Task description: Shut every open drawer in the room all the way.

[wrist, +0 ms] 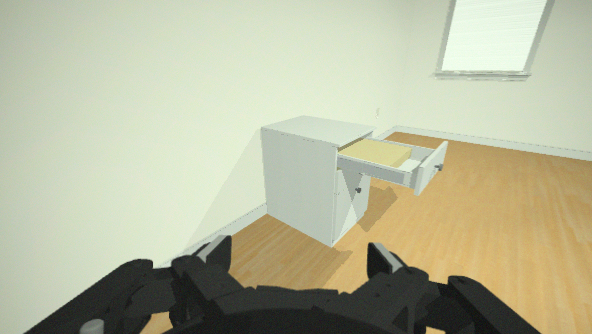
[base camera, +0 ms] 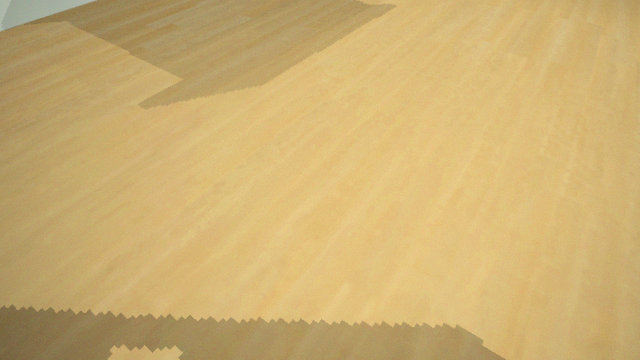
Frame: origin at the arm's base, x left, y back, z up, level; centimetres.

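Where they show: gripper, fingertip midpoint: (wrist: 298, 253).
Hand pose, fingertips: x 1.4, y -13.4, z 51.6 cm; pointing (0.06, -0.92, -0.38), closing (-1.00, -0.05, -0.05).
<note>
Each offset is from my fingertips to the top centre of the thing. "spot": to the spot under its first point. Level surfaces: height alone.
A white cabinet (wrist: 300, 180) stands against the left wall in the wrist view. Its top drawer @(spot: dz -35.8, dx -30.9, dy -90.1 cm) (wrist: 385, 172) is pulled far out to the right, with a dark knob @(spot: dz -34.5, dx -55.0, dy -93.9 cm) (wrist: 439, 167) on its front panel. A flat yellow block @(spot: dz -34.0, dx -31.8, dy -112.2 cm) (wrist: 377, 151) lies in the drawer. Below it is a front panel (wrist: 350, 205) with a dark knob; it looks shut. My gripper (wrist: 298, 253) is open and empty, at the bottom of the wrist view, well apart from the cabinet. The cabinet and drawer do not show in the base camera view.
Wood floor @(dz -91.2 cm) (base camera: 350, 200) (wrist: 500, 225) runs through both views, with shadows on it. A white wall (wrist: 125, 100) with a baseboard runs behind the cabinet. A window (wrist: 492, 37) is in the far wall. A pale surface (base camera: 35, 10) shows at the base view's top left corner.
</note>
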